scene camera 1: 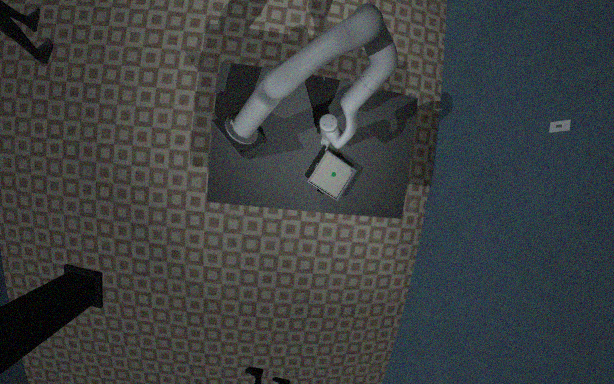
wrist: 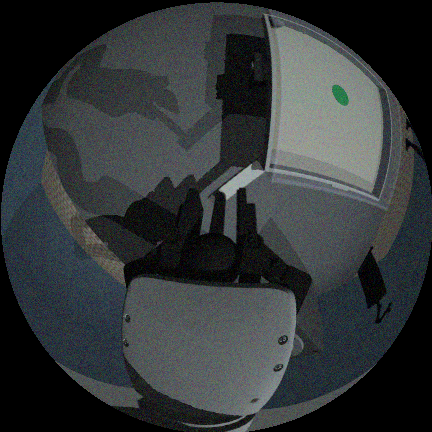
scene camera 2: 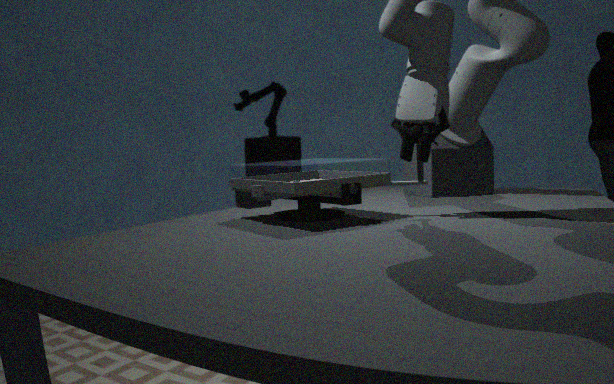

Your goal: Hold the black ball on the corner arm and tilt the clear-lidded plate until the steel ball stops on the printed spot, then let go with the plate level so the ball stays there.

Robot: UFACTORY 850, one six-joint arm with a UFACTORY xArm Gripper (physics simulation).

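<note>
The plate (scene camera 1: 320,175) (scene camera 2: 295,188) (wrist: 320,135) sits on its central stand and looks close to level; a slight tilt is hard to tell. Its clear lid (scene camera 2: 345,162) shows above it. The printed green spot (scene camera 1: 333,174) (wrist: 340,95) is uncovered. The steel ball (wrist: 276,21) looks dim, at the plate's upper left corner in the wrist view, well away from the spot. The pale corner arm (scene camera 2: 406,182) (wrist: 242,181) reaches under my gripper (scene camera 2: 415,158) (wrist: 218,198), which is shut on the black ball (wrist: 213,252) above it. In scene camera 2 the fingers hide the ball.
The stand and plate rest on the grey table (scene camera 1: 250,185) (scene camera 2: 250,280). My arm's base block (scene camera 2: 462,172) stands behind the gripper. A small dark arm (scene camera 2: 275,107) on a black box (scene camera 2: 272,152) is in the background. A dark figure (scene camera 2: 602,100) stands at the right.
</note>
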